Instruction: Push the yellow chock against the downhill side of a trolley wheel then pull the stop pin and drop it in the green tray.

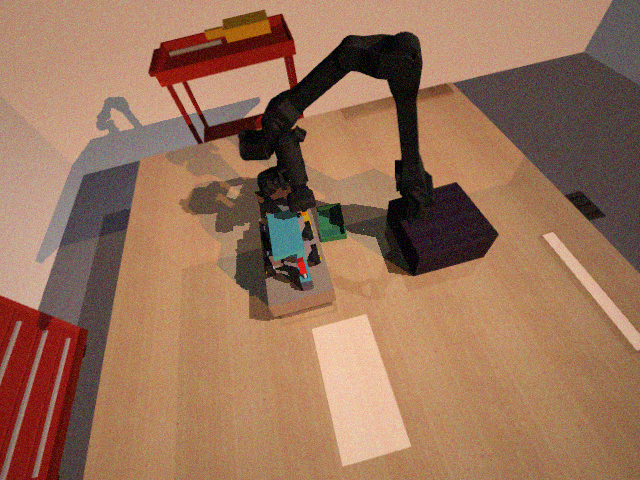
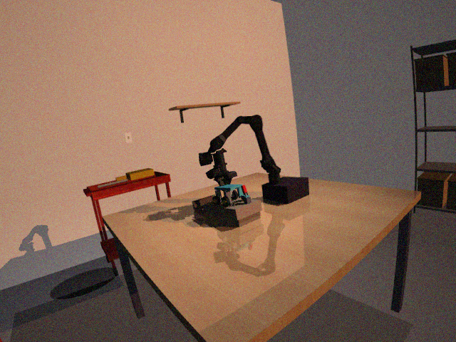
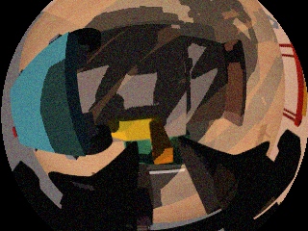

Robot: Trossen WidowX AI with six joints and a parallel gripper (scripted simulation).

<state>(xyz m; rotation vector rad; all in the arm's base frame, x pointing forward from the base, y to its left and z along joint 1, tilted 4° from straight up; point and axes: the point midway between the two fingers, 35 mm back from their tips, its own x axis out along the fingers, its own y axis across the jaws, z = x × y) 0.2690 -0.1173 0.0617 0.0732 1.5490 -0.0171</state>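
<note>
The yellow chock lies 2 cm to the left of my gripper tip and 2 cm below it. The rest, counted from my gripper tip: green tray: 7 cm behind, 1 cm to the left, 11 cm below; trolley: 6 cm ahead, 11 cm to the left, 1 cm above; grey ramp: 6 cm ahead, 10 cm to the left, 5 cm below.
</note>
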